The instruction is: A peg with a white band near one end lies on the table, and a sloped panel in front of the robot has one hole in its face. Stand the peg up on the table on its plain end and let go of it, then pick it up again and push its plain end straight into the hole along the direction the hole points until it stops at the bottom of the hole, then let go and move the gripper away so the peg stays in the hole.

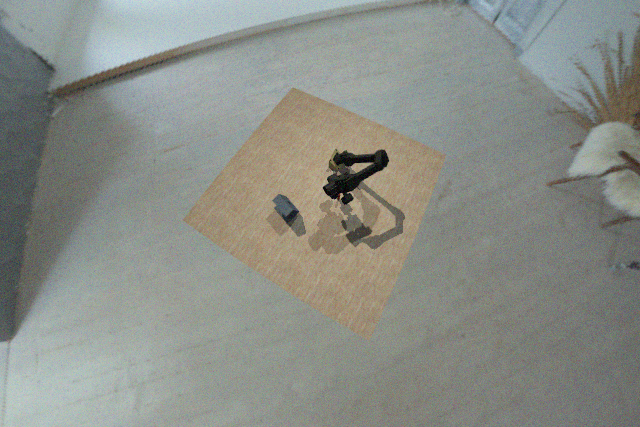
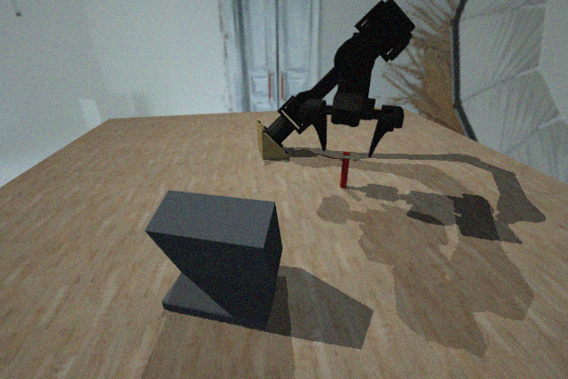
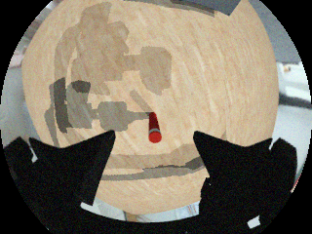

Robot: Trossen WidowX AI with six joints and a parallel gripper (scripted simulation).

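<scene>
My gripper tip is 2 cm above the red peg. From my gripper tip the other things lie so: sloped panel: 24 cm to the right, 21 cm ahead, 1 cm below; flat grey base: 25 cm to the right, 24 cm ahead, 7 cm below.
</scene>
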